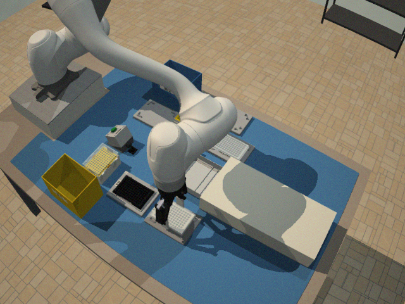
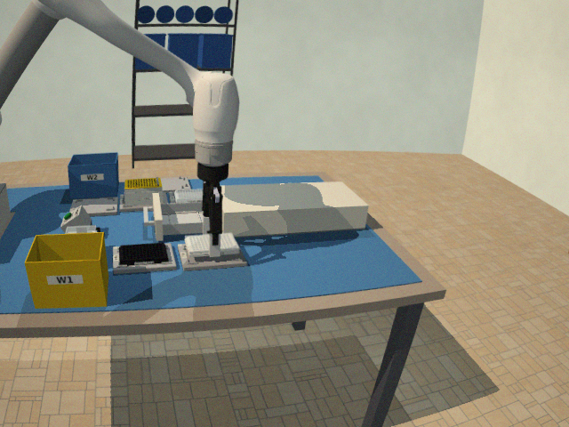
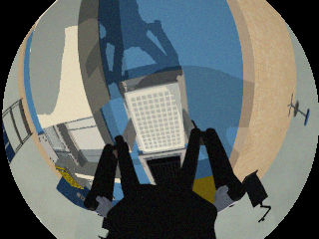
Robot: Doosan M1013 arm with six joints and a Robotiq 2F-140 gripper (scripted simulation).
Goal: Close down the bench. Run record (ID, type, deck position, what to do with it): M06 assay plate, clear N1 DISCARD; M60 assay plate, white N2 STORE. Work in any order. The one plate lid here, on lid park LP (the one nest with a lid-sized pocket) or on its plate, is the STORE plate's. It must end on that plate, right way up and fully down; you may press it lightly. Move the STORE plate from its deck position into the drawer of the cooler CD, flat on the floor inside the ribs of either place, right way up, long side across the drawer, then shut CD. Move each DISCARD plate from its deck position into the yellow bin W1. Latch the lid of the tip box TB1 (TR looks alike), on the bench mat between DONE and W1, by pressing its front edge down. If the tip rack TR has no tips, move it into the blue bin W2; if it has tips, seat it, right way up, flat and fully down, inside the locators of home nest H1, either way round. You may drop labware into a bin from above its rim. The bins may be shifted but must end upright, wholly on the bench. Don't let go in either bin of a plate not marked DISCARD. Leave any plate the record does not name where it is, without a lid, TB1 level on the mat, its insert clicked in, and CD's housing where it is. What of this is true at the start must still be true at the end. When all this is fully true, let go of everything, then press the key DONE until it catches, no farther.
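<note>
My gripper is now 5 cm above the nest N2. The rest, counted from my hand: cooler CD: 18 cm to the left, 13 cm ahead, 2 cm below; drawer: 19 cm to the left, 3 cm below; black plate: 18 cm behind, 4 cm below, 1 cm to the left.
</note>
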